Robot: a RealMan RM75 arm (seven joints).
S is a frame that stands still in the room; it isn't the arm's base.
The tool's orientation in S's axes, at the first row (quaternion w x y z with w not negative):
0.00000 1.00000 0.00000 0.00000
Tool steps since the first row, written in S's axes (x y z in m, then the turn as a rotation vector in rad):
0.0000 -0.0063 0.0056 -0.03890 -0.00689 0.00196
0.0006 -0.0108 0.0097 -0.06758 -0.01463 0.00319
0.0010 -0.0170 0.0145 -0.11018 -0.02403 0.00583
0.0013 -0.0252 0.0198 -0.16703 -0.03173 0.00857
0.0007 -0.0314 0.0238 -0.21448 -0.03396 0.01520
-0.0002 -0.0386 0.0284 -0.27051 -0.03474 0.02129
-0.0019 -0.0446 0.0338 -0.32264 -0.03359 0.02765
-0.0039 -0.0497 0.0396 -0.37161 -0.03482 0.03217
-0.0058 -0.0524 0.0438 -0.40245 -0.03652 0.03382
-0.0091 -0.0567 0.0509 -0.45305 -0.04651 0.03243
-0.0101 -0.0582 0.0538 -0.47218 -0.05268 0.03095
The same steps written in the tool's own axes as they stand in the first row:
0.0000 0.0063 -0.0056 -0.03890 0.00689 -0.00196
0.0006 0.0108 -0.0097 -0.06758 0.01463 -0.00319
0.0010 0.0170 -0.0145 -0.11018 0.02403 -0.00583
0.0013 0.0252 -0.0198 -0.16703 0.03173 -0.00857
0.0007 0.0314 -0.0238 -0.21448 0.03396 -0.01520
-0.0002 0.0386 -0.0284 -0.27051 0.03474 -0.02129
-0.0019 0.0446 -0.0338 -0.32264 0.03359 -0.02765
-0.0039 0.0497 -0.0396 -0.37161 0.03482 -0.03217
-0.0058 0.0524 -0.0438 -0.40245 0.03652 -0.03382
-0.0091 0.0567 -0.0509 -0.45305 0.04651 -0.03243
-0.0101 0.0582 -0.0538 -0.47218 0.05268 -0.03095

